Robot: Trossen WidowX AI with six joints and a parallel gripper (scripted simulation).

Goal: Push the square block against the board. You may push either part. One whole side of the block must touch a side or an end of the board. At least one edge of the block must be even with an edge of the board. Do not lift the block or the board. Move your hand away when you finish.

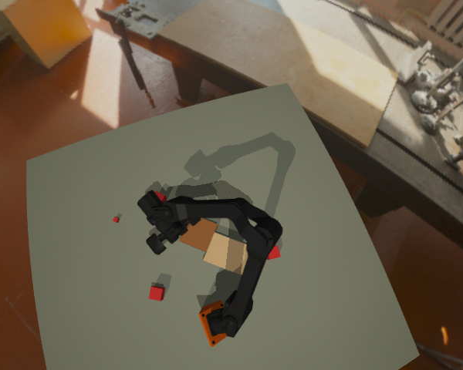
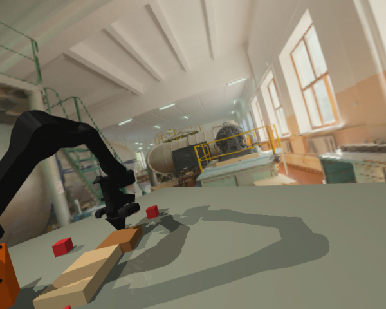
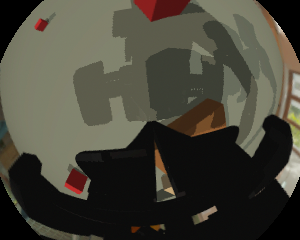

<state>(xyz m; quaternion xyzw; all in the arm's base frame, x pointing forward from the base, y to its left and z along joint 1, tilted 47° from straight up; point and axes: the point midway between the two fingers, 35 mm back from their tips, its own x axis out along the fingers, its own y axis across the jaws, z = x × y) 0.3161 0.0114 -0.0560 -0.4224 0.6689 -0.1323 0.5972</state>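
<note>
My gripper tip is now 2 cm past the brown square block, 7 cm to the left of it and 1 cm below it. From my gripper tip the other things lie so: tiny red cube: 11 cm ahead, 22 cm to the left; tan board: 12 cm behind, 15 cm to the right, 1 cm above.
</note>
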